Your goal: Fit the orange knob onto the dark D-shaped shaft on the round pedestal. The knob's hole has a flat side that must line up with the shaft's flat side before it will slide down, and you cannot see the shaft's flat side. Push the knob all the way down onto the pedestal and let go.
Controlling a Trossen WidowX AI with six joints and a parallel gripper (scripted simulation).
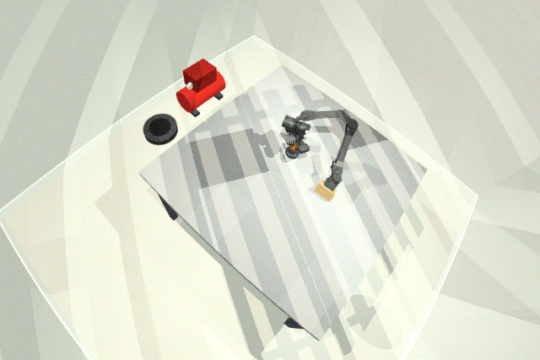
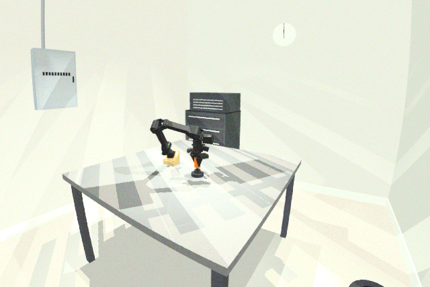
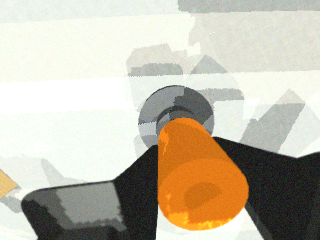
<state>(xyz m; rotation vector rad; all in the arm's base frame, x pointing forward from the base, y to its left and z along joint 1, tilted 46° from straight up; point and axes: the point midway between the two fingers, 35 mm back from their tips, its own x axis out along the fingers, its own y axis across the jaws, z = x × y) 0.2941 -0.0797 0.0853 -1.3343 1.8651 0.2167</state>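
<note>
Right now the pedestal is 40 mm below my gripper tip. Round my gripper tip: orange knob (20 mm above).
</note>
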